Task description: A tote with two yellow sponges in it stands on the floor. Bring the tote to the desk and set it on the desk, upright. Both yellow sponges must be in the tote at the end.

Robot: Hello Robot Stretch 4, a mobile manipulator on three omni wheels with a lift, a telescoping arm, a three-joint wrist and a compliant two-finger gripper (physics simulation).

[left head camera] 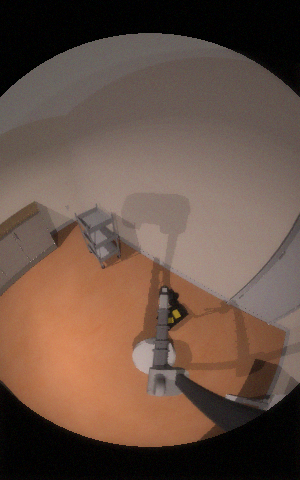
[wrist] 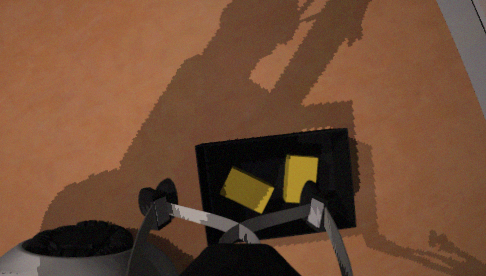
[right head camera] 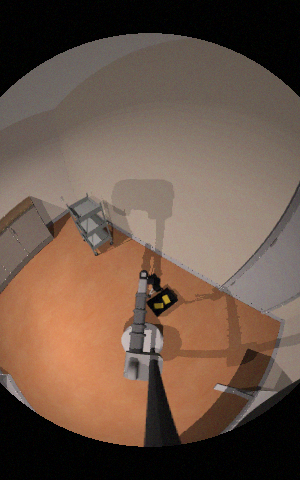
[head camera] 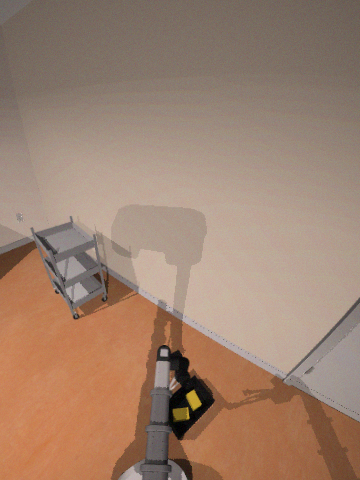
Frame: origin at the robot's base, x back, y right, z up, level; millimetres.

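Seen in the pictures: gripper, fingertip midpoint: (left head camera: 168, 308) (wrist: 238, 196) (right head camera: 154, 293) (head camera: 177, 388).
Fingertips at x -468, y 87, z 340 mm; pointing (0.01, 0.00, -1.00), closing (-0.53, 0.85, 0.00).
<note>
A point is followed by its place in that frame.
The black tote (head camera: 204, 401) @(y 304, x -505, z -24 mm) (left head camera: 183, 314) @(y 323, x -501, z -24 mm) (right head camera: 172, 295) @(y 302, x -546, z 24 mm) (wrist: 330, 145) @(y 249, x -608, z -24 mm) stands upright on the floor beside my arm. One yellow sponge (head camera: 193, 400) @(y 220, x -498, z 20 mm) (left head camera: 176, 314) @(y 228, x -489, z 20 mm) (right head camera: 166, 299) @(y 231, x -495, z 21 mm) (wrist: 301, 172) @(y 214, x -518, z 21 mm) and another yellow sponge (head camera: 181, 414) @(y 140, x -417, z 20 mm) (right head camera: 158, 305) @(y 142, x -418, z 21 mm) (wrist: 246, 190) @(y 136, x -422, z 20 mm) lie flat inside it. My gripper (wrist: 238, 196) @(y 87, x -468, z 341 mm) is open and empty above the tote. In the wrist view its right fingertip overlaps the tote and the upright sponge's lower corner, and its left fingertip is over floor left of the tote. The height gap is hard to tell. I cannot identify the desk for certain.
A grey three-shelf cart (head camera: 76, 252) @(y -727, x -1199, z 652 mm) (left head camera: 104, 241) @(y -732, x -1193, z 412 mm) (right head camera: 92, 226) @(y -830, x -1288, z 370 mm) stands left near the wall. A cabinet with a brown top (left head camera: 19, 220) @(y -2090, x -1004, z 870 mm) (right head camera: 15, 214) @(y -2103, x -1028, z 883 mm) is farther left. A grey door (head camera: 335, 367) @(y 1076, x -550, z 395 mm) is at the right. My round base (wrist: 20, 260) @(y -137, x -133, z 173 mm) is close to the tote.
</note>
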